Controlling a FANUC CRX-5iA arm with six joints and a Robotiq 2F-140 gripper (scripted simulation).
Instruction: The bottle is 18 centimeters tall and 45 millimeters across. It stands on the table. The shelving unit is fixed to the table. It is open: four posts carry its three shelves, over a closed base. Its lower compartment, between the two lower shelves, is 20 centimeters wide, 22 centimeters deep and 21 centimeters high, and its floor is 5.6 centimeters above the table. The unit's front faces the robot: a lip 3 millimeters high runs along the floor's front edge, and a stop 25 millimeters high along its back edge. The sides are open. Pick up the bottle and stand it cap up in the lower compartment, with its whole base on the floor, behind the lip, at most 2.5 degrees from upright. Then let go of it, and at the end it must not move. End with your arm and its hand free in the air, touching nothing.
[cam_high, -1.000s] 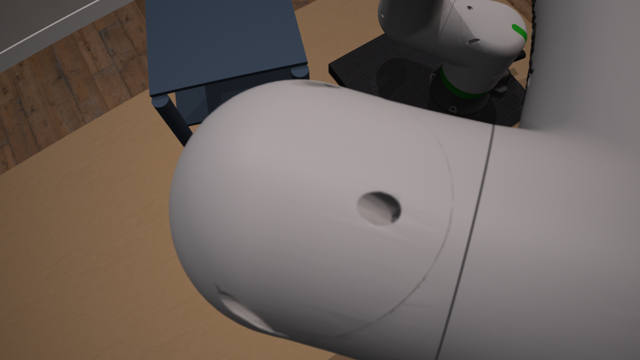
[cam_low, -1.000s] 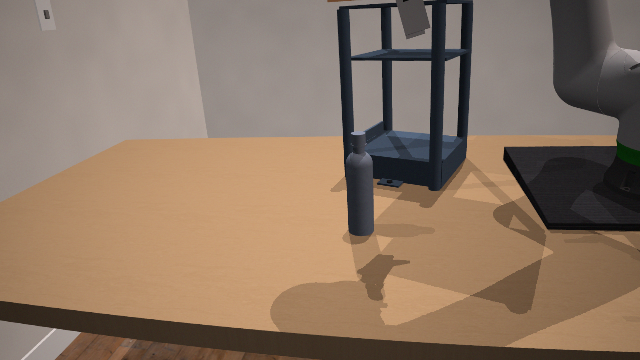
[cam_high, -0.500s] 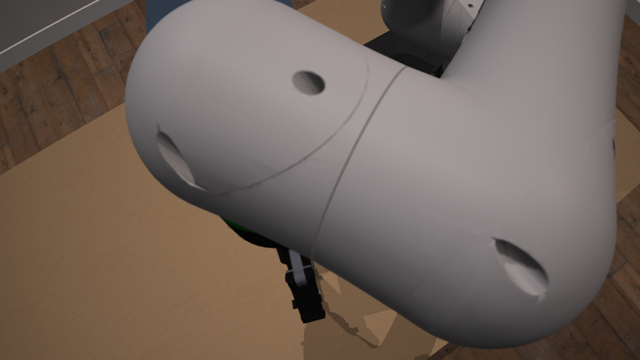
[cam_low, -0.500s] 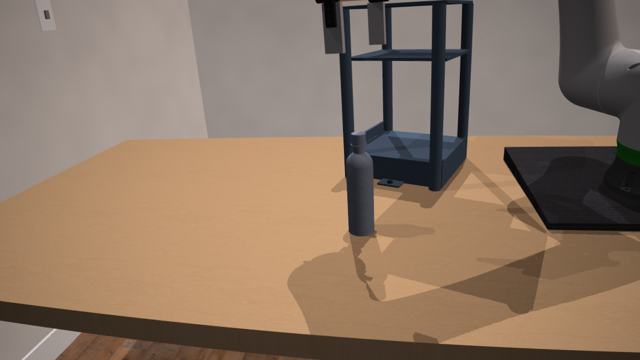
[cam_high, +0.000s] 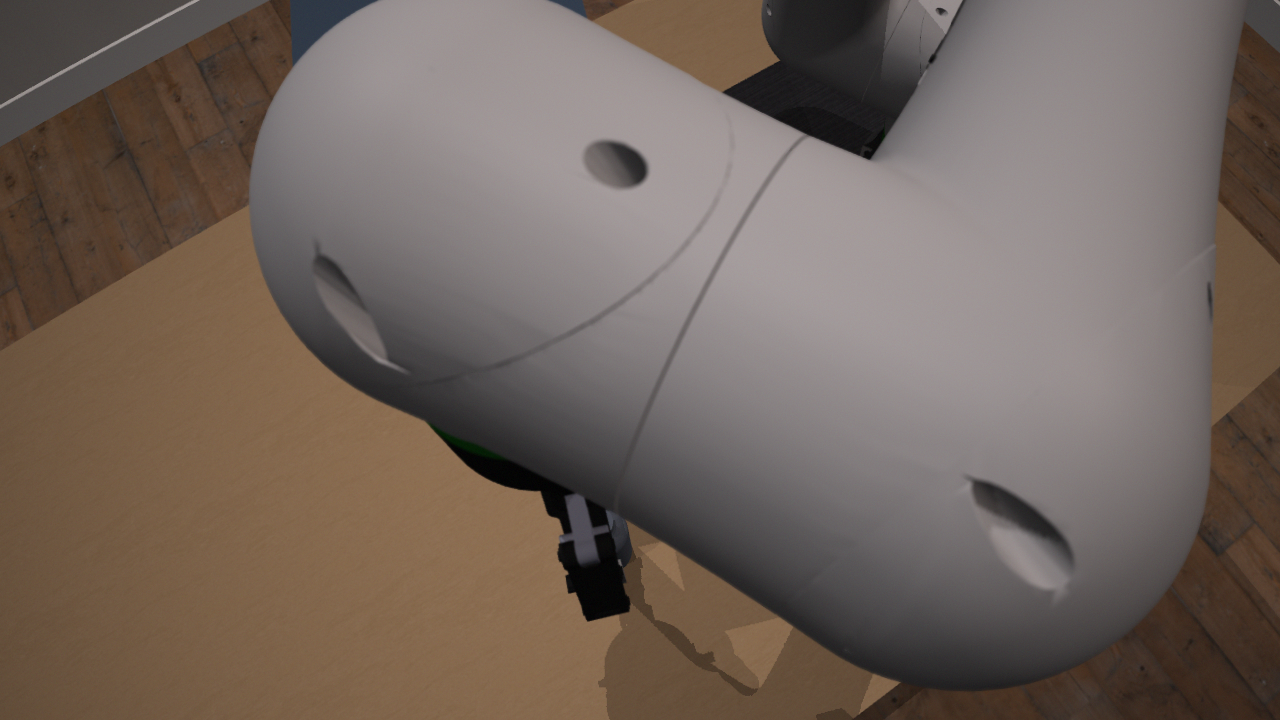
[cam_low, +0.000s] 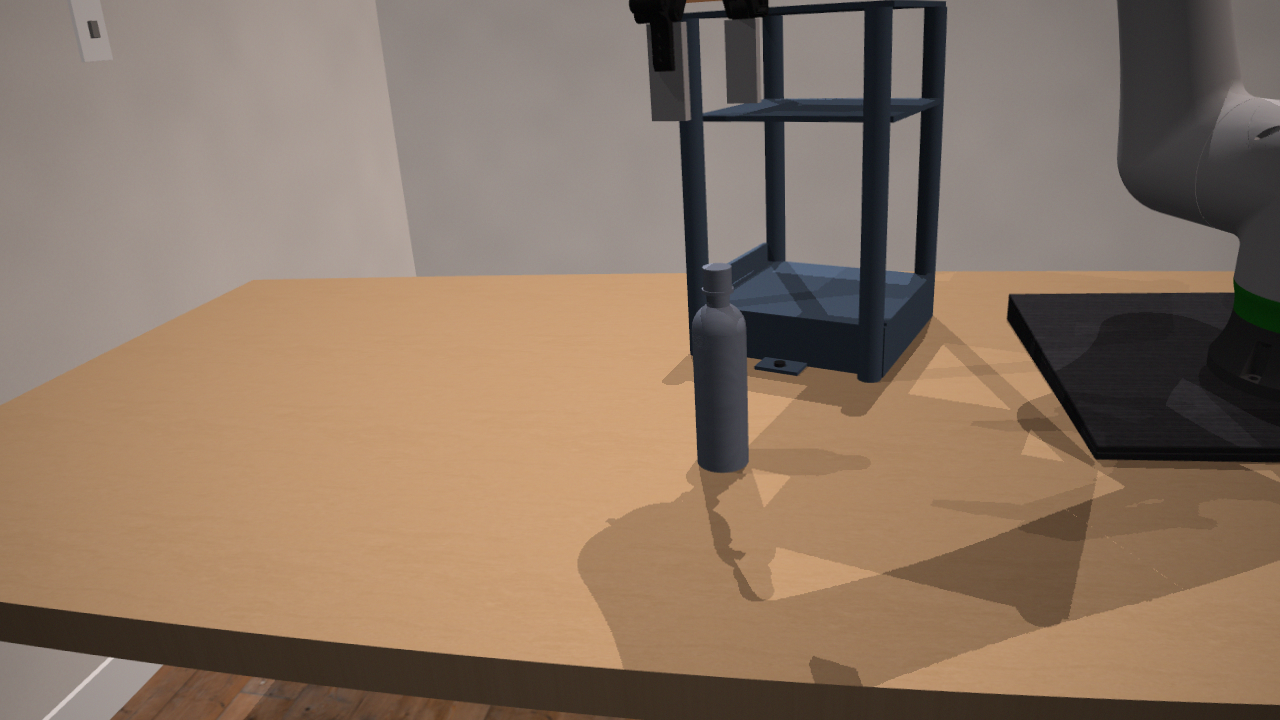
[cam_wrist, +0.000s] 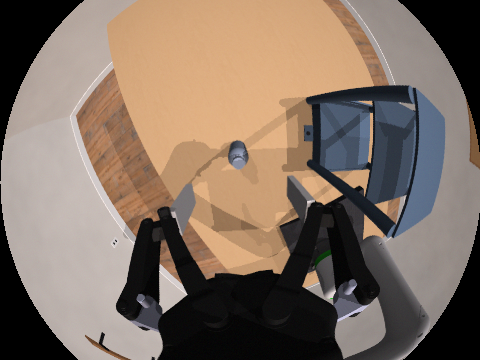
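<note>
My gripper is now 200 mm above the grey bottle. From my hand the other things lie so: shelving unit (340 mm to the right, 130 mm below, 20 mm behind).
</note>
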